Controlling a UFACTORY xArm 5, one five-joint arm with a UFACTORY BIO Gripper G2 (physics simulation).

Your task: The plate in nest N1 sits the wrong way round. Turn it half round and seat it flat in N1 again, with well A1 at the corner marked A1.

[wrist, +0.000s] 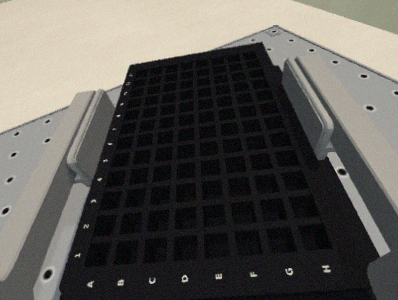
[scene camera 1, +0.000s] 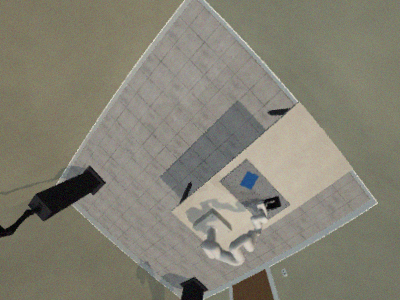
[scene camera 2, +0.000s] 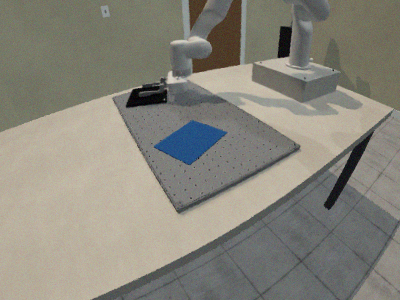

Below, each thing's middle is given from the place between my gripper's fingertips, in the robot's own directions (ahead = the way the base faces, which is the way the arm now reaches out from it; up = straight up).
Right now my hand is 20 mm past the black well plate (wrist: pixel 206 177), 10 mm to the right of it and 10 mm above it. The rest, counted from my hand: flat blue rectangle (scene camera 2: pixel 188 143) 50 mm behind, 370 mm to the left, 40 mm below.
